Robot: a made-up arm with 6 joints.
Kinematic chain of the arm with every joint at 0, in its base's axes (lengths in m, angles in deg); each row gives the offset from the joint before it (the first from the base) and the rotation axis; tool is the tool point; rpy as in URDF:
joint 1: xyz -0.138 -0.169 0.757 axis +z
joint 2: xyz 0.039 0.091 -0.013 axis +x
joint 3: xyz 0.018 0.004 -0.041 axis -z
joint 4: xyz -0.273 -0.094 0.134 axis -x
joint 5: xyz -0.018 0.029 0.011 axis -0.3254 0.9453 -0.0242
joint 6: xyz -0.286 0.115 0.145 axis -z
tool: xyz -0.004 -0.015 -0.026 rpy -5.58 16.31 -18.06
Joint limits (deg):
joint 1: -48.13..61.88
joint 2: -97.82..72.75
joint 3: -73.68..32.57
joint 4: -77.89..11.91
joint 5: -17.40..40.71
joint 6: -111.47..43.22
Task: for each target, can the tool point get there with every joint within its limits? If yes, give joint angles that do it. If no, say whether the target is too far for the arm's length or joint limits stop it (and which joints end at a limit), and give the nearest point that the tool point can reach.
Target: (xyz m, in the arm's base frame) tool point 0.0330 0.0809 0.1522
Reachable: no: joint limits stop it (at a limit: joint 1, joint 2, joint 3, joint 4, joint 5, joint 6) | nearest point -0.0483 0.2248 0.3480 | short by 0.256 m
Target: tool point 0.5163 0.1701 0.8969
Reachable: no: joint limits stop it (at a limit: joint 1, joint 2, joint 3, joint 5, joint 6) | nearest point 0.3219 0.1359 1.1431 | short by 0.316 m
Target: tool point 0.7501 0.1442 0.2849
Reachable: no: too far | nearest point 0.3493 -0.1720 0.4141 | short by 0.527 m
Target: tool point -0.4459 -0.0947 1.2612
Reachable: yes | joints 17.79 -56.10 -42.15 -32.70 21.71 -75.67
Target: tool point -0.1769 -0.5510 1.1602
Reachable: yes | joints 18.27 -13.86 -43.95 -70.93 19.22 -27.67
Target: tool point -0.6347 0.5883 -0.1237
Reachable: no: too far | nearest point -0.4189 0.2593 0.3704 | short by 0.632 m
